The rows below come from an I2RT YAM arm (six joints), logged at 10 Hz.
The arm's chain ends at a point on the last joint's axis. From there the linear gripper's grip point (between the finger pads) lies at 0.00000 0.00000 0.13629 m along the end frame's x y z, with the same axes.
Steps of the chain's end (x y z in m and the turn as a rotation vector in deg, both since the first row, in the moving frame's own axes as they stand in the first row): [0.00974 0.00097 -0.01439 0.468 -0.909 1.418]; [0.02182 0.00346 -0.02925 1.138 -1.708 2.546]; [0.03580 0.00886 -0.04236 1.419 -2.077 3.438]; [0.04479 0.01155 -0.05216 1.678 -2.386 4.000]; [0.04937 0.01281 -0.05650 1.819 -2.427 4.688]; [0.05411 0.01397 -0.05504 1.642 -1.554 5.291]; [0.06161 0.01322 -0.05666 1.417 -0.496 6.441]
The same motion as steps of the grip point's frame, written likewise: [0.00759 -0.00017 -0.01441 0.468 -0.909 1.418]; [0.01782 0.00066 -0.02934 1.138 -1.708 2.546]; [0.03097 0.00534 -0.04249 1.419 -2.077 3.438]; [0.03926 0.00737 -0.05234 1.678 -2.386 4.000]; [0.04378 0.00825 -0.05669 1.819 -2.427 4.688]; [0.05060 0.00990 -0.05515 1.642 -1.554 5.291]; [0.06062 0.00979 -0.05671 1.417 -0.496 6.441]
